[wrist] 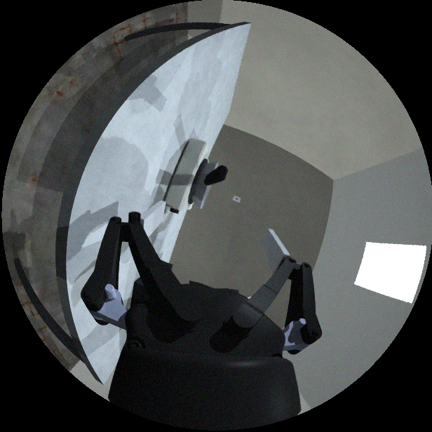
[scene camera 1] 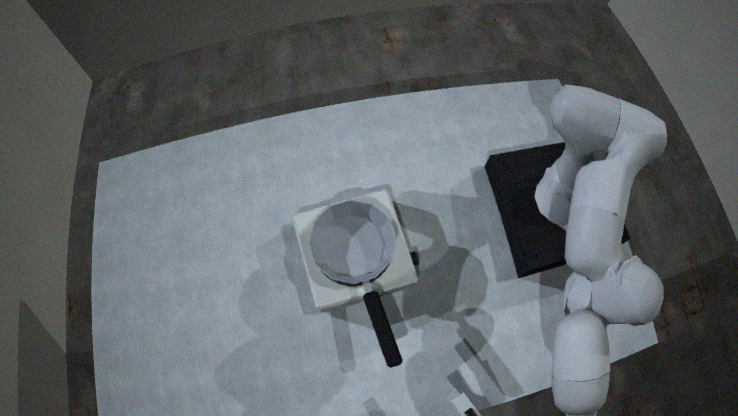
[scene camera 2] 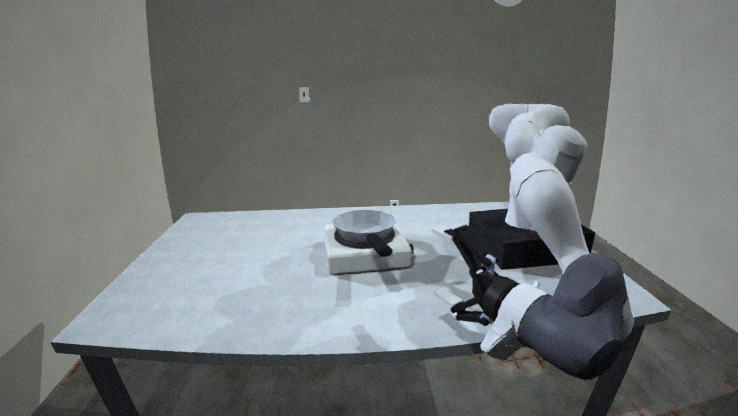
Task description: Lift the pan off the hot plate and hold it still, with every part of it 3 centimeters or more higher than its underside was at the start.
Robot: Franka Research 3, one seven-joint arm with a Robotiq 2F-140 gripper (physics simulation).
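Note:
A grey round pan sits upright on the cream hot plate. Its black handle reaches out past the hot plate's edge toward the front of the table. My gripper is open, with nothing between its widely parted fingers. It is tilted over sideways near the right front of the table, right of the pan and handle and apart from them. In scene camera 1 a part of a fingertip shows at the bottom edge; the rest of the gripper is hidden or out of frame.
The arm rises from a black base block at the table's right side. The pale table carries the hot plate. The hot plate has a black knob on its right side.

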